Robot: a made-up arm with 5 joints.
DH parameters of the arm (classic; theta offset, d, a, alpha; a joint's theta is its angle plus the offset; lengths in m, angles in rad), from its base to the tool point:
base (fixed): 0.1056 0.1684 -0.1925 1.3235
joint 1: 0 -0.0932 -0.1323 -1.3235
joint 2: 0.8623 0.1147 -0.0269 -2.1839
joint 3: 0 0.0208 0.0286 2.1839
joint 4: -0.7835 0 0.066 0
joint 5: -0.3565 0 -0.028 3.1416
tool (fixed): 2.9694 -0.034 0 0
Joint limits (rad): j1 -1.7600..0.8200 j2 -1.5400..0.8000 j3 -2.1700..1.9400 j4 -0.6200..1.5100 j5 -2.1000..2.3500
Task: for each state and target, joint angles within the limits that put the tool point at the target. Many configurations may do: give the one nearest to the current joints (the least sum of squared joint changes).
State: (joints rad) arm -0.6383 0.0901 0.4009 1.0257 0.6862
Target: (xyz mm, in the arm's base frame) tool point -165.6 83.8 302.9
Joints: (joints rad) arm -0.8561 -0.3805 0.0849 0.4220 0.9009
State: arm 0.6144 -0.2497 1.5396 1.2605 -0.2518
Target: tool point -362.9 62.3 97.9
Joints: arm 0.8200 0.6053 1.0501 1.5100 -0.1217
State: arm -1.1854 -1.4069 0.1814 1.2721 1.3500
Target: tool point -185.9 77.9 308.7
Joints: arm -0.5975 -1.3091 -0.1277 1.2601 1.2066
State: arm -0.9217 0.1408 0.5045 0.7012 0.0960
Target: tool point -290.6 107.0 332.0
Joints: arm -0.3383 0.4274 -0.2262 0.6115 0.2489
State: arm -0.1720 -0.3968 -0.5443 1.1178 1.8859
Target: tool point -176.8 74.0 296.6
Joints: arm -0.5990 -0.7757 -0.0364 0.8113 1.9787
